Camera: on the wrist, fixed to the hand. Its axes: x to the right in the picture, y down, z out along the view.
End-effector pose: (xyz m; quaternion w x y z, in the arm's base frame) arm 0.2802 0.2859 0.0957 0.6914 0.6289 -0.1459 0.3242
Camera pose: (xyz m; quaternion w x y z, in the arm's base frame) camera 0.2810 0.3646 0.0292 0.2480 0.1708 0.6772 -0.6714
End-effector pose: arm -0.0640 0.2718 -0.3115 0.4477 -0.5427 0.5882 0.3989
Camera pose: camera -0.0200 0.1894 -0.2679 0.4099 -0.5383 -0.5169 -0.5244
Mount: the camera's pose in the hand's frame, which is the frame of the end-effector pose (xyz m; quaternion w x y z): -0.0191 -0.0522 -0.0868 0.0376 -0.0837 -0.0268 0.9954
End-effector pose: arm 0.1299 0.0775 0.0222 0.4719 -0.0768 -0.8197 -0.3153
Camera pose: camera 0.1811 -0.0116 0.0142 0.3032 -0.8668 0.0594 0.3913
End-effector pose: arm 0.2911 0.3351 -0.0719 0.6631 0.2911 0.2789 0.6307
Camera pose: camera 0.2614 0.3172 -0.1690 0.5710 -0.2500 0.3498 -0.6993
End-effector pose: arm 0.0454 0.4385 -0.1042 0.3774 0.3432 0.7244 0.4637
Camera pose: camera -0.0282 0.3690 -0.1237 0.3992 -0.7148 0.3633 -0.4445
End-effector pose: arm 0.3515 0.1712 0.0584 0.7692 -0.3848 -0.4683 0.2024
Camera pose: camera 0.4158 0.0910 0.0654 0.2173 0.5396 -0.3279 -0.7444
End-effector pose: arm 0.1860 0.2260 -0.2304 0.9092 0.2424 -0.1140 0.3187
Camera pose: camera 0.2090 0.2251 -0.3309 0.2658 0.1719 0.2966 -0.9010
